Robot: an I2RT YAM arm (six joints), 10 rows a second.
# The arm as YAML. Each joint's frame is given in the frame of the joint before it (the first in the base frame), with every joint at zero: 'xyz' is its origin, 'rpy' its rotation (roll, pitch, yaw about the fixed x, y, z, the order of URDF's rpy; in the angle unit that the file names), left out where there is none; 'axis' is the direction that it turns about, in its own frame. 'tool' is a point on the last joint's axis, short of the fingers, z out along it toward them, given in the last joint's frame.
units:
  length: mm
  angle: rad
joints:
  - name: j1
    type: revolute
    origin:
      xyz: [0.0, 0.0, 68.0]
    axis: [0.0, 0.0, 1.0]
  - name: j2
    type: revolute
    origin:
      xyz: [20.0, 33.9, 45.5]
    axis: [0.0, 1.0, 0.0]
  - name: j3
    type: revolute
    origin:
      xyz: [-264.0, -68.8, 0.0]
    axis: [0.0, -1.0, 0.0]
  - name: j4
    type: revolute
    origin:
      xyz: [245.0, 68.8, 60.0]
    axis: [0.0, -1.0, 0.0]
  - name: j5
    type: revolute
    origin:
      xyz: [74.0, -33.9, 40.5]
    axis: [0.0, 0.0, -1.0]
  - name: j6
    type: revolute
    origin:
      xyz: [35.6, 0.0, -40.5]
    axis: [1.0, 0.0, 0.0]
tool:
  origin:
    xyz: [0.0, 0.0, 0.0]
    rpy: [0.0, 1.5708, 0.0]
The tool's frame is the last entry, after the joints.
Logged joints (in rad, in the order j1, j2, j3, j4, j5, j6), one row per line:
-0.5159 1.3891 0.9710 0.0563 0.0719 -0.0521
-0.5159 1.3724 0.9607 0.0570 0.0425 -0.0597
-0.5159 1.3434 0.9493 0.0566 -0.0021 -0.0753
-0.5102 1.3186 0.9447 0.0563 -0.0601 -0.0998
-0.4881 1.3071 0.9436 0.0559 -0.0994 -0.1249
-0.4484 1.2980 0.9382 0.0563 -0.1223 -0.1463
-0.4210 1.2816 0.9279 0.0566 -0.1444 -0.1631
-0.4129 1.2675 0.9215 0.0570 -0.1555 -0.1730
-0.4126 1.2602 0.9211 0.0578 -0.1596 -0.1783
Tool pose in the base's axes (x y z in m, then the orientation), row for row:
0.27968 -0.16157 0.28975 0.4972 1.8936 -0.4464
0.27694 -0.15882 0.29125 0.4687 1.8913 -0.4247
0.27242 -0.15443 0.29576 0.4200 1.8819 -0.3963
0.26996 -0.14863 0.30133 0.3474 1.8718 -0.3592
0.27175 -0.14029 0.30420 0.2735 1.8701 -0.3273
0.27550 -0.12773 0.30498 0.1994 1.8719 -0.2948
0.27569 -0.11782 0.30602 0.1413 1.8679 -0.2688
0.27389 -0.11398 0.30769 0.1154 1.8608 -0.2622
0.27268 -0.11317 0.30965 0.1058 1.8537 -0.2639
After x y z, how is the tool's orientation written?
As a rotation vector, in radians.
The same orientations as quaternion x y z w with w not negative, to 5 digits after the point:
0.20889 0.79556 -0.18755 0.53692
0.19740 0.79655 -0.17887 0.54272
0.17770 0.79622 -0.16767 0.55349
0.14778 0.79625 -0.15280 0.56639
0.11673 0.79816 -0.13969 0.57429
0.08529 0.80065 -0.12609 0.57947
0.06057 0.80069 -0.11522 0.58476
0.04955 0.79895 -0.11258 0.58869
0.04548 0.79687 -0.11345 0.59165

